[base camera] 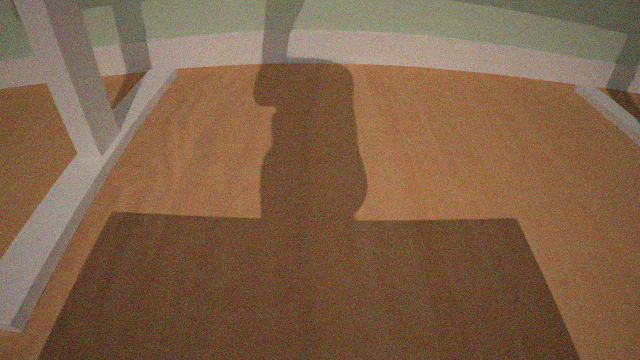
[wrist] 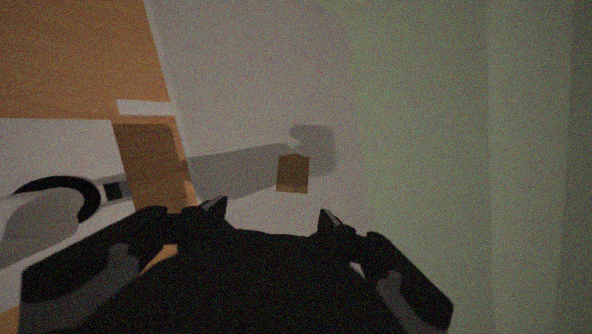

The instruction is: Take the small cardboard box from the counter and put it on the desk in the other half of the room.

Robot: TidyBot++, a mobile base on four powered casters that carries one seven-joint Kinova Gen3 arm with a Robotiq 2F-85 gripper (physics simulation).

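Frame: origin at the arm's base, x left, y back, z up, level; centimetres.
Seen in the pictures: gripper, between the fingertips: (wrist: 273,212).
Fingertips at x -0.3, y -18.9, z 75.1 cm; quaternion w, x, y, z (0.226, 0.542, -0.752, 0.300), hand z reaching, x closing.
A point is followed by its place in that frame.
The small cardboard box (wrist: 293,175) {x -0.8, y -37.4, z 60.9 cm} stands upright on the light grey top of the desk (wrist: 250,65) {x 24.8, y -35.2, z 55.4 cm} in the wrist view, partly in the arm's shadow. My gripper (wrist: 273,212) {x -0.3, y -18.9, z 75.1 cm} is open and empty. The box is beyond the fingertips, apart from them and a little right of the middle between them. In the base camera view, white legs and feet of the desk (base camera: 55,210) {x 39.7, y -39.5, z -37.1 cm} show at the left; the box does not show there.
The green wall (wrist: 425,150) {x -4.3, y -99.2, z 80.6 cm} (base camera: 210,20) {x 28.8, y -98.0, z -27.0 cm} runs along the far side of the desk top. Wooden floor (base camera: 425,150) {x -18.5, y -58.9, z -39.6 cm} (wrist: 65,55) {x 61.7, y -9.4, z -39.6 cm} shows beside the desk, with the robot's shadow on it. A white foot (base camera: 610,112) {x -79.2, y -78.3, z -37.6 cm} shows at the right. A black curved part (wrist: 92,195) is at the wrist view's left.
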